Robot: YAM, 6 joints.
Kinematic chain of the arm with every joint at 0, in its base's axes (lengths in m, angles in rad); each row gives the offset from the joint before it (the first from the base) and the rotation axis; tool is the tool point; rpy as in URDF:
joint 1: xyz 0 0 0.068 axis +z
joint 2: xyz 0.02 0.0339 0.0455 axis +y
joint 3: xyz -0.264 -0.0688 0 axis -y
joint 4: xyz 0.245 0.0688 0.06 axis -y
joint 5: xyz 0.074 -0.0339 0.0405 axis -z
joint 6: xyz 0.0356 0 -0.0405 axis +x
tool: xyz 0 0 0 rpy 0 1.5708 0
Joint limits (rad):
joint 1: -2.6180..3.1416
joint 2: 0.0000..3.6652
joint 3: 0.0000..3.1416
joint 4: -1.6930..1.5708
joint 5: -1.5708..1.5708
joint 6: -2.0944..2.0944
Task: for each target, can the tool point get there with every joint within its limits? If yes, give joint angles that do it. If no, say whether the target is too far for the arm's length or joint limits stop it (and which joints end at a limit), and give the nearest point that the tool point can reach.
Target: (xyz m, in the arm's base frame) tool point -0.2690 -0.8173 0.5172
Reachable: no: too far | nearest point -0.1826 -0.5549 0.3845 | short by 0.307 m
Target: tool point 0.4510 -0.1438 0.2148
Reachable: yes | joints -0.2621 2.2260 1.9290 -0.8688 0.6684 -1.4008
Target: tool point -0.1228 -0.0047 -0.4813
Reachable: no: joint limits stop it (at a limit: joint 1, joint 2) | nearest point -0.1537 -0.0011 -0.3677 | short by 0.118 m
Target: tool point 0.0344 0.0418 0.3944
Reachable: yes | joints 1.3242 0.3794 0.9536 -0.5770 0.7067 1.0682
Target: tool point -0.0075 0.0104 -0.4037
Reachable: no: joint limits stop it (at a limit: joint 2) | nearest point -0.0349 0.0484 -0.3271 | short by 0.090 m
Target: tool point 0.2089 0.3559 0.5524
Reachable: yes | joints 1.0942 2.3567 2.7567 1.1409 0.6778 -1.2407
